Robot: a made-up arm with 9 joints. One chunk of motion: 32 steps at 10 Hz.
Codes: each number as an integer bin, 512 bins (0 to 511) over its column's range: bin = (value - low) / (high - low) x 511, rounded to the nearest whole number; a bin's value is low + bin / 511 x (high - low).
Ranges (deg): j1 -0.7..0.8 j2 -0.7..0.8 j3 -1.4..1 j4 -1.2..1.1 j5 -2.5..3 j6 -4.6..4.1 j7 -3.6..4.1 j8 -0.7..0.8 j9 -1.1..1
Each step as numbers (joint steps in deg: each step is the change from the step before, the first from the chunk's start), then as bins.
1 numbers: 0.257 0.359 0.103 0.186 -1.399 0.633 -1.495 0.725 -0.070
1 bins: 326 361 320 308 102 307 140 485 251
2 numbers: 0.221 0.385 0.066 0.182 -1.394 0.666 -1.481 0.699 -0.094
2 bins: 314 370 312 307 103 309 141 477 245
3 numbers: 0.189 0.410 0.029 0.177 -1.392 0.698 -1.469 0.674 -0.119
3 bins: 303 378 304 306 103 311 141 468 239
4 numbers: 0.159 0.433 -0.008 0.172 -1.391 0.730 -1.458 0.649 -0.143
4 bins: 293 386 296 305 103 313 142 460 233
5 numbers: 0.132 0.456 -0.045 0.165 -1.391 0.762 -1.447 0.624 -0.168
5 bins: 283 394 289 303 103 315 143 451 227
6 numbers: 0.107 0.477 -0.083 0.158 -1.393 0.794 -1.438 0.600 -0.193
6 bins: 275 401 280 302 103 317 143 443 221
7 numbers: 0.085 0.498 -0.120 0.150 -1.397 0.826 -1.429 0.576 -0.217
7 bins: 267 408 273 300 102 319 144 435 215
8 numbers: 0.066 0.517 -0.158 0.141 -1.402 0.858 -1.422 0.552 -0.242
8 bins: 261 415 264 298 102 321 145 427 209
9 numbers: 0.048 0.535 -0.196 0.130 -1.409 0.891 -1.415 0.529 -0.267
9 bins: 255 421 256 295 101 323 145 419 203
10 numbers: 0.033 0.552 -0.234 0.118 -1.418 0.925 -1.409 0.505 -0.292
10 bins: 250 427 248 293 101 325 145 411 197
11 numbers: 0.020 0.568 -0.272 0.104 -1.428 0.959 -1.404 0.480 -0.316
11 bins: 245 432 240 290 100 327 146 402 191
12 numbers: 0.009 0.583 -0.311 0.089 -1.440 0.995 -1.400 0.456 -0.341
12 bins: 242 437 232 286 98 329 146 394 185
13 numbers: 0.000 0.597 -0.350 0.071 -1.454 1.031 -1.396 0.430 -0.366
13 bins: 238 442 224 282 97 331 146 385 179
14 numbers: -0.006 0.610 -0.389 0.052 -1.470 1.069 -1.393 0.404 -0.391
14 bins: 236 446 215 278 96 333 146 376 173
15 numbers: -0.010 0.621 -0.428 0.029 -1.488 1.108 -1.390 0.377 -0.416
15 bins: 235 450 207 273 94 335 147 367 166
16 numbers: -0.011 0.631 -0.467 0.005 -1.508 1.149 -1.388 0.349 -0.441
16 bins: 235 453 199 268 92 338 147 357 160
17 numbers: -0.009 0.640 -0.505 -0.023 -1.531 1.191 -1.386 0.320 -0.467
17 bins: 235 456 191 261 90 340 147 347 154
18 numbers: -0.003 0.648 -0.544 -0.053 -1.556 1.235 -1.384 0.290 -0.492
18 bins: 237 459 182 255 88 343 147 337 148
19 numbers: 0.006 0.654 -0.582 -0.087 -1.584 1.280 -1.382 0.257 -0.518
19 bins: 241 461 174 247 85 345 147 326 142
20 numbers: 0.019 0.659 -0.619 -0.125 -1.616 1.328 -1.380 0.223 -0.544
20 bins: 245 463 166 239 82 348 147 314 135
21 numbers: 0.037 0.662 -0.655 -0.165 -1.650 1.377 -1.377 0.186 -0.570
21 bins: 251 464 159 230 79 351 148 302 129
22 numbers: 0.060 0.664 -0.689 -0.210 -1.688 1.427 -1.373 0.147 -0.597
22 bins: 259 465 151 220 75 354 148 289 122
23 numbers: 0.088 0.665 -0.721 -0.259 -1.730 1.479 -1.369 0.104 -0.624
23 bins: 268 465 145 209 72 357 148 274 116
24 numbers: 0.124 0.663 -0.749 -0.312 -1.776 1.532 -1.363 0.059 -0.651
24 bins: 281 464 139 197 67 360 148 259 109
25 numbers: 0.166 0.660 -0.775 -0.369 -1.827 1.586 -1.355 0.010 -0.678
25 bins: 295 463 133 185 63 363 149 242 103
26 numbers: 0.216 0.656 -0.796 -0.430 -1.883 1.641 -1.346 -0.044 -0.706
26 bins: 312 462 129 171 57 367 150 223 96
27 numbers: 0.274 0.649 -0.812 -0.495 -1.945 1.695 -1.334 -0.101 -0.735
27 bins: 332 460 125 157 52 370 150 204 89
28 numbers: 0.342 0.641 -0.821 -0.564 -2.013 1.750 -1.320 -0.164 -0.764
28 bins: 355 457 123 141 45 373 151 183 82
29 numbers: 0.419 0.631 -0.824 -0.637 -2.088 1.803 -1.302 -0.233 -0.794
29 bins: 381 453 123 125 38 376 153 159 74
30 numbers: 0.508 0.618 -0.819 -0.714 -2.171 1.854 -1.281 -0.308 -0.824
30 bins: 412 449 124 108 31 379 154 134 67
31 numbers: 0.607 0.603 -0.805 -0.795 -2.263 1.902 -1.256 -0.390 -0.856
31 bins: 445 444 127 90 22 382 156 106 59
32 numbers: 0.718 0.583 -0.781 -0.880 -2.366 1.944 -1.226 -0.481 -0.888
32 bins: 483 437 132 71 12 384 158 75 52
